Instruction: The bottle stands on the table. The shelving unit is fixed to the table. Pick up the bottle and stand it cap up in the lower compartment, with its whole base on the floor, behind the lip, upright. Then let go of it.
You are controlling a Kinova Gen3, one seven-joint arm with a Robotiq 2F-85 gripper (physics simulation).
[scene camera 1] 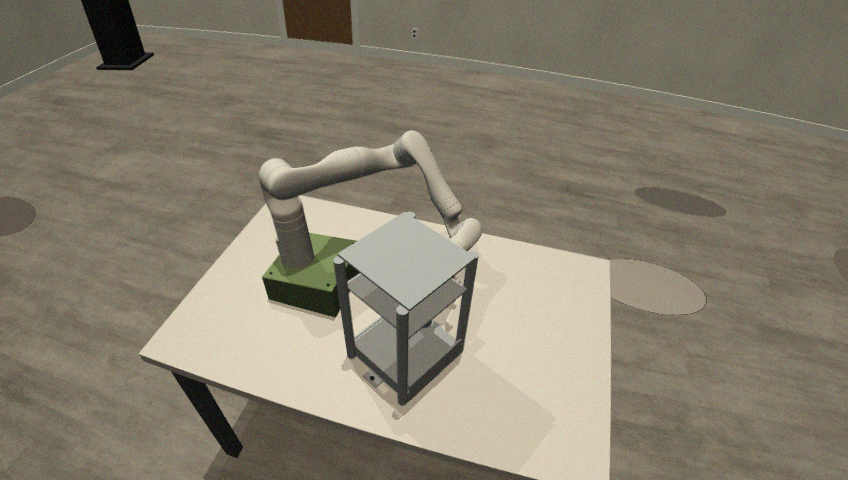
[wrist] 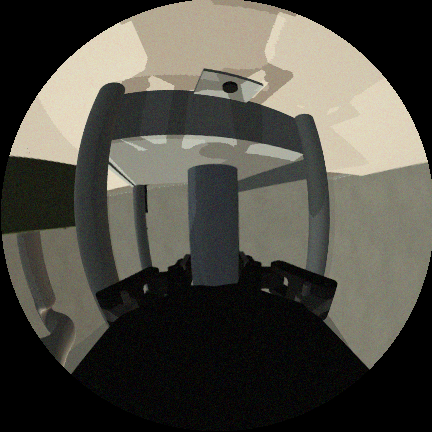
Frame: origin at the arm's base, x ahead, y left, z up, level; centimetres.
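Where they show: gripper, between the fingertips: (wrist: 214,261); arm's base, origin of its link: (scene camera 1: 299,258) (wrist: 26,223).
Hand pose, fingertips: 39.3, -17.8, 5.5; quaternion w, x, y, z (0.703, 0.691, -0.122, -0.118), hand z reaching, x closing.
Things, the pixels of their centre, and the offset from my fingertips, as dx, dy, dz. "*": a spot on its surface instead. Level surfaces: height alone.
- blue-grey bottle, middle of its body: (wrist: 214,270) +0.4, +1.3, +0.5
- shelving unit, middle of its body: (wrist: 204,268) (scene camera 1: 406,309) -3.5, -5.0, +3.2
- pale lower floor, height of its surface: dz -11.0
- dark lip, a spot on its surface: (wrist: 200,117) * +1.3, +4.7, -12.6
A blue-grey bottle (wrist: 214,225) is between the fingers of my gripper (wrist: 214,261), which is shut on it. In the wrist view, the table side is at the top. The bottle looks upright, its lower end toward the table; its cap is hidden. The shelving unit (scene camera 1: 409,259) (wrist: 95,200) stands with its open side facing my gripper. The bottle's lower end overlaps the pale lower floor (wrist: 165,160), beyond the dark lip (wrist: 200,117) in the picture. I cannot tell how far in it is, or its height over the floor. In the scene view the unit largely hides the gripper and bottle.
The unit's corner posts (scene camera 1: 402,356) (wrist: 317,200) frame the opening on both sides. Its middle shelf (scene camera 1: 374,297) lies above the lower compartment. A small plate with a dark hole (scene camera 1: 372,377) (wrist: 229,87) is beside the unit's base. The green arm base (scene camera 1: 300,294) is near the unit.
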